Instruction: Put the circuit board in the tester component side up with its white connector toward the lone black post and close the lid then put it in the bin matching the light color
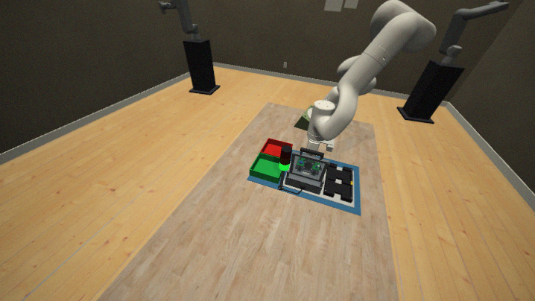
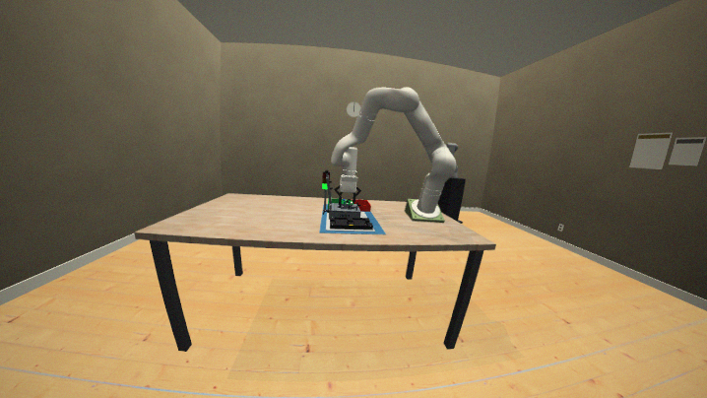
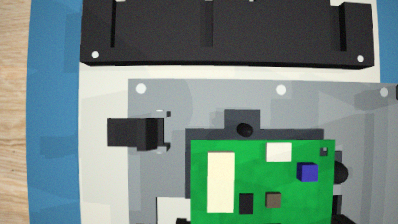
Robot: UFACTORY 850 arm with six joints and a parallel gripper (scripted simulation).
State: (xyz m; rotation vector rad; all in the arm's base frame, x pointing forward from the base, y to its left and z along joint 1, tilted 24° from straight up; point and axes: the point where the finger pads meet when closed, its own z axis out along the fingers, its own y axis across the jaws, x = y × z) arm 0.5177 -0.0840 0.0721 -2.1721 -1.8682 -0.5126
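My hand is 20 mm short of the green bin, 200 mm to the left of it and 90 mm above it. From my hand the other things lie so: small black part 50 mm behind, 70 mm to the left, 10 mm below; then tester lid 110 mm ahead, 10 mm to the right, 80 mm above; then green circuit board 10 mm below.
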